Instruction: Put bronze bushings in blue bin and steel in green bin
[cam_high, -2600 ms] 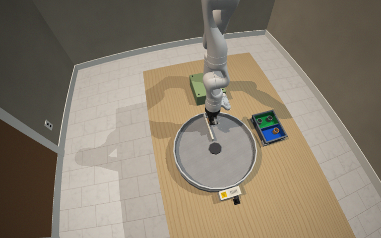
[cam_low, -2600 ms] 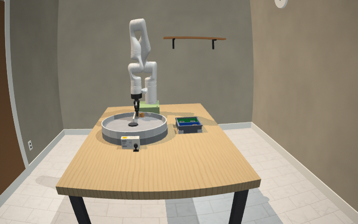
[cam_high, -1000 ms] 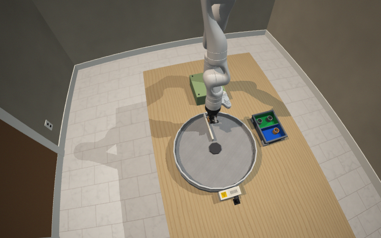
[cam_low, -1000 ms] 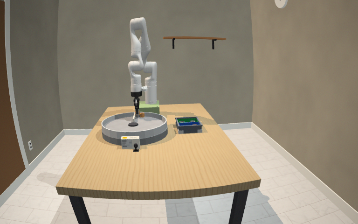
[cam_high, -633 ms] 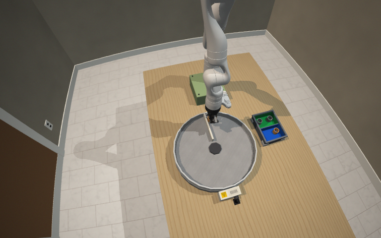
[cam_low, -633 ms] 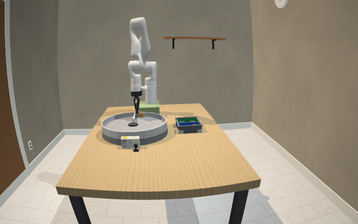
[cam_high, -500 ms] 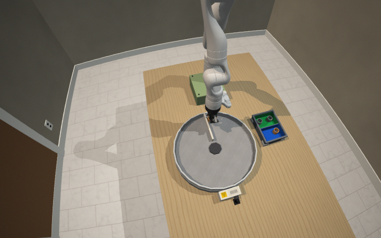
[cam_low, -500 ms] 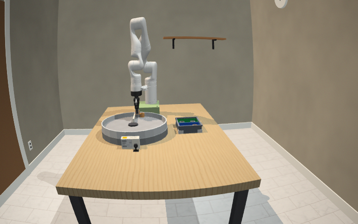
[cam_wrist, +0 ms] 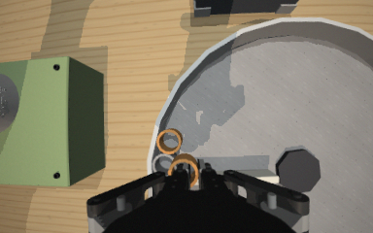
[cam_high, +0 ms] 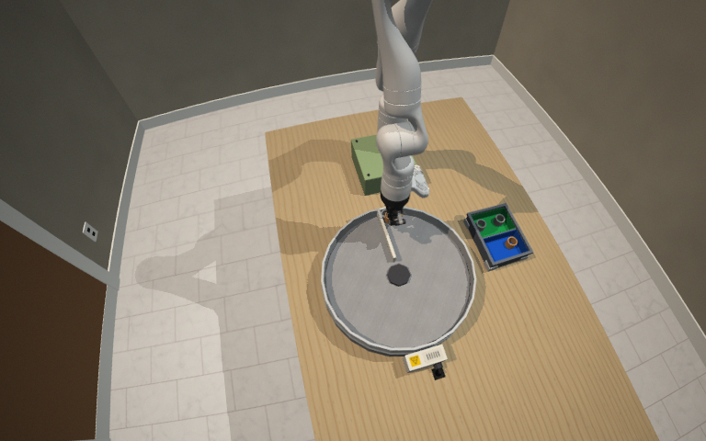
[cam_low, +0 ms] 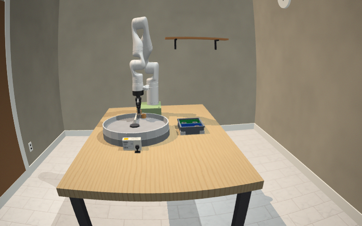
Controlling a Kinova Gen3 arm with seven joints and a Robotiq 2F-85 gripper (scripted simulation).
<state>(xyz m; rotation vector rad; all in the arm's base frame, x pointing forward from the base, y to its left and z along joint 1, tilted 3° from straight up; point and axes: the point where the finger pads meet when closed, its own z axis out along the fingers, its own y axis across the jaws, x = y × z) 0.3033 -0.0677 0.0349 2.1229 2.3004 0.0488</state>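
Right now my hand is 80 mm short of the blue bin, 330 mm to the right of it and 90 mm above it. From my hand the other things lie so: turntable (150 mm ahead, 10 mm to the right, 60 mm below).
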